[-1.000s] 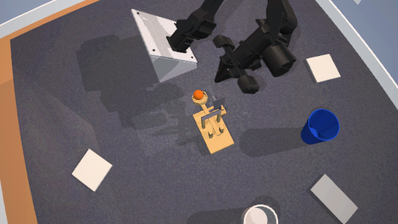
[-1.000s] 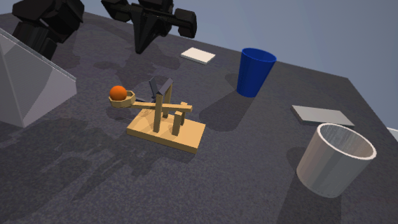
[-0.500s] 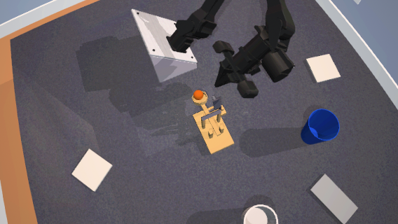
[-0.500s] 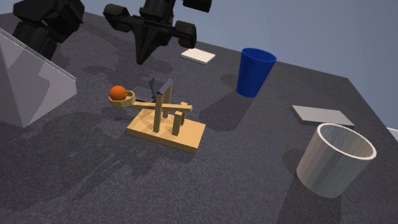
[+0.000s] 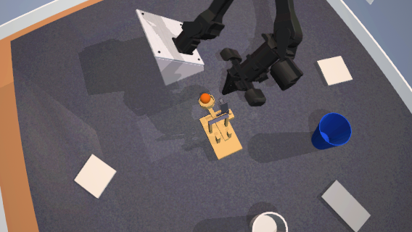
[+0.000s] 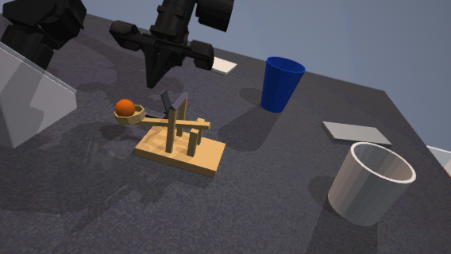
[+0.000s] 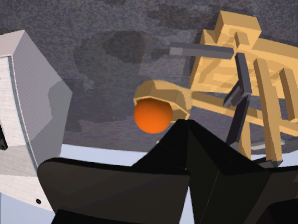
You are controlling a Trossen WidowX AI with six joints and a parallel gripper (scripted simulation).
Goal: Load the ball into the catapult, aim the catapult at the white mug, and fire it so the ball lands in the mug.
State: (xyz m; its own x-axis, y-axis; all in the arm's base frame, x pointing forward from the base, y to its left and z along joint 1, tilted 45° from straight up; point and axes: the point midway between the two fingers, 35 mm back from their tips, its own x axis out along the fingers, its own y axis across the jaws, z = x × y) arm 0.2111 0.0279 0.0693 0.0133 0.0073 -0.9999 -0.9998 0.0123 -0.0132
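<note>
Right now my gripper tip is 2 cm past the orange ball, 5 cm to the left of it and 2 cm above it. From my gripper tip the other things lie so: white mug: 39 cm ahead, 6 cm to the right, 6 cm below; catapult: 5 cm ahead, 3 cm to the right, 3 cm below.
</note>
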